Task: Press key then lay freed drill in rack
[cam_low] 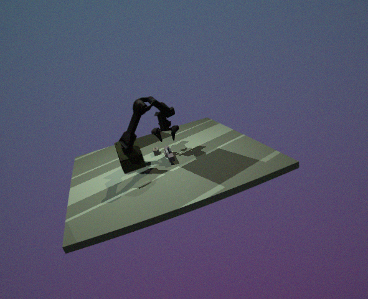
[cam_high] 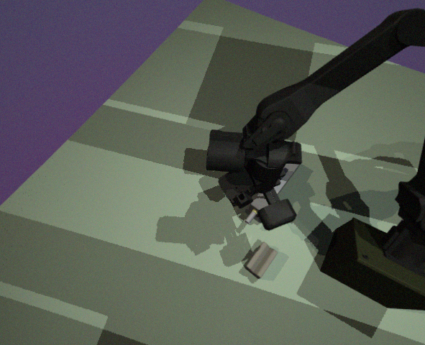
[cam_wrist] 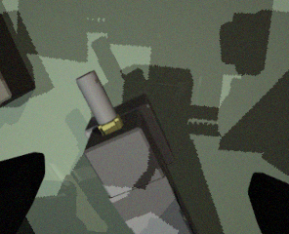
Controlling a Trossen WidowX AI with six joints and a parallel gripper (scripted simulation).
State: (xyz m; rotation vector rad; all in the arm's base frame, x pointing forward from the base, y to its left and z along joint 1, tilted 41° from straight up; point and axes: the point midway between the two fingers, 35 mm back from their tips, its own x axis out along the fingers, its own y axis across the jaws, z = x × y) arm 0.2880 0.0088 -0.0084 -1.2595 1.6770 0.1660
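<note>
Now: the drill 2 cm behind my gripper tip, 1 cm to the right of it and 6 cm below it. Round my gripper tip: long grey block: 3 cm behind, 7 cm to the right, 7 cm below; then key: 3 cm behind, 10 cm to the right, 5 cm below; then rack: 8 cm behind, 10 cm to the left, 8 cm below.
</note>
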